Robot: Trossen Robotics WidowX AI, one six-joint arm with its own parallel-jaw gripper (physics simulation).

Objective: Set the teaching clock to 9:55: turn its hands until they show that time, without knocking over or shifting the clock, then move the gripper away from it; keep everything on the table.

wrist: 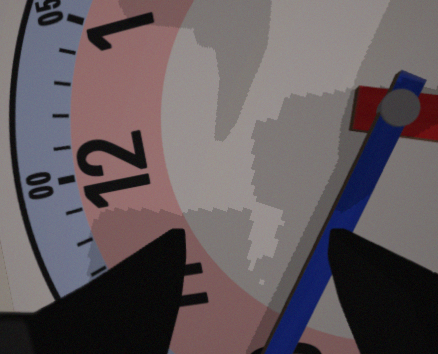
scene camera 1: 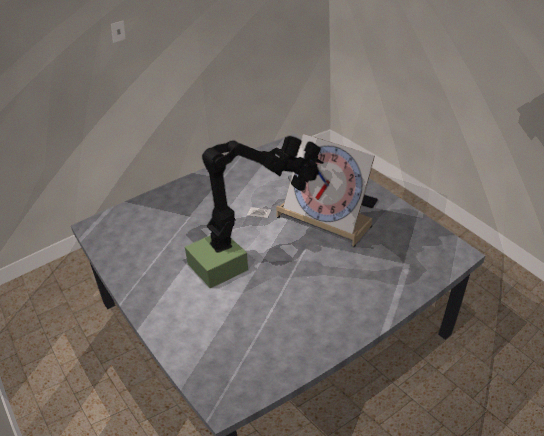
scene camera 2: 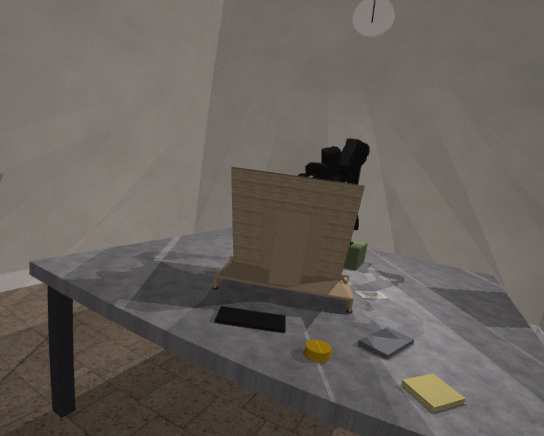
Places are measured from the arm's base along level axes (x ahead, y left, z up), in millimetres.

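Where they show: gripper, fingertip midpoint: [wrist: 256, 242] [scene camera 1: 320, 168] [scene camera 2: 306, 208]; arm's base, origin of the base link: [scene camera 1: 221, 245].
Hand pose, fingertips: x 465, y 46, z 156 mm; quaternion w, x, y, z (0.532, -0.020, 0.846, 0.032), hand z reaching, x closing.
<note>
Things, the pixels of their top centre, and the offset from my fingertips.
- white card, middle of its top: [scene camera 2: 371, 294] [scene camera 1: 259, 212] dy +167, dx -196, dz -242 mm
- black slab, middle of its top: [scene camera 2: 251, 317] [scene camera 1: 359, 198] dy +19, dx +223, dz -235 mm
- orange-yellow disc, middle of its top: [scene camera 2: 318, 346] dy +192, dx +245, dz -224 mm
- grey tile, middle of its top: [scene camera 2: 387, 339] dy +289, dx +94, dz -233 mm
- yellow pad, middle of its top: [scene camera 2: 433, 388] dy +403, dx +223, dz -232 mm
The teaching clock [scene camera 1: 336, 200] [scene camera 2: 295, 225] [wrist: 220, 90] stands upright on its wooden stand, leaning slightly back. Its blue hand [scene camera 1: 323, 177] [wrist: 345, 200] points between 10 and 11, nearer 10; its tip is out of the wrist view. Its red hand [scene camera 1: 322, 191] [wrist: 367, 110] points between 6 and 7, nearer 7. My gripper [scene camera 1: 318, 169] [wrist: 256, 242] is open, about halfway, in front of the dial's upper left. In the wrist view the blue hand runs between the fingertips, close beside the right one and partly behind it; contact cannot be told. The clock board partly hides the gripper in scene camera 2.
The arm stands on a green block [scene camera 1: 215, 265] [scene camera 2: 356, 255]. A white card [scene camera 1: 259, 212] [scene camera 2: 371, 295] lies left of the clock. Behind it lie a black slab [scene camera 1: 370, 201] [scene camera 2: 251, 320], an orange-yellow disc [scene camera 2: 318, 351], a grey tile [scene camera 2: 386, 342] and a yellow pad [scene camera 2: 433, 391].
</note>
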